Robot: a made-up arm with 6 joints.
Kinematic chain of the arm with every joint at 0, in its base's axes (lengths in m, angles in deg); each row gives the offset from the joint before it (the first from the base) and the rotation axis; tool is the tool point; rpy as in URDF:
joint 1: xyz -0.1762 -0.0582 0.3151 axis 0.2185 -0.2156 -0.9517
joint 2: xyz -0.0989 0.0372 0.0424 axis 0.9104 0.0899 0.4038
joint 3: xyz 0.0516 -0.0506 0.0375 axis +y
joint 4: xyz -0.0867 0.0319 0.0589 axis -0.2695 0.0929 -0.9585
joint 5: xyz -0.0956 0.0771 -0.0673 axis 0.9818 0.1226 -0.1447
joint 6: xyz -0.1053 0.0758 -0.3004 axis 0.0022 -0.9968 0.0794
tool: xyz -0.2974 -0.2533 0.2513 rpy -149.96 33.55 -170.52
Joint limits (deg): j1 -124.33..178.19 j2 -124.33..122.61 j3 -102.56..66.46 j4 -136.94..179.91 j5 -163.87..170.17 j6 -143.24..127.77
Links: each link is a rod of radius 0.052 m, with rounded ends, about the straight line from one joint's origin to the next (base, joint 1, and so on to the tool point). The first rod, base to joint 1, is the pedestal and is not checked.
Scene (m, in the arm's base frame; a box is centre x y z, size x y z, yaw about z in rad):
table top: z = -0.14
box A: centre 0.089 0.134 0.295 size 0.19 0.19 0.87 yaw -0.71
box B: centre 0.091 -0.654 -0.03 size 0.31 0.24 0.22 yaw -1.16
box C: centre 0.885 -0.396 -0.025 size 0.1 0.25 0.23 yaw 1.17
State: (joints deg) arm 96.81 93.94 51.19 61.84 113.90 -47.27
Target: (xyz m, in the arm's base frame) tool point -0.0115 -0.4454 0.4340
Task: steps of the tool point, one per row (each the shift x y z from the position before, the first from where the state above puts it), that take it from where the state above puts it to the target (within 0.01 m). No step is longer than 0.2 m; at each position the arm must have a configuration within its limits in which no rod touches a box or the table.
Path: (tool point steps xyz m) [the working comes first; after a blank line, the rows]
Joints at the target: 147.52 34.37 18.99 136.25 130.59 -3.79
Straight joint move there: touches box A.

1: 0.0486 0.0630 0.0927
2: 0.0823 0.0294 0.1133
3: 0.0984 -0.0282 0.1228
4: 0.0859 -0.0969 0.1158
5: 0.0800 -0.1678 0.0212
6: 0.0537 -0.1710 -0.0421
7: 0.0193 -0.1513 -0.0975
8: -0.0183 -0.1121 -0.1371
9: -0.0533 -0.0592 -0.1563

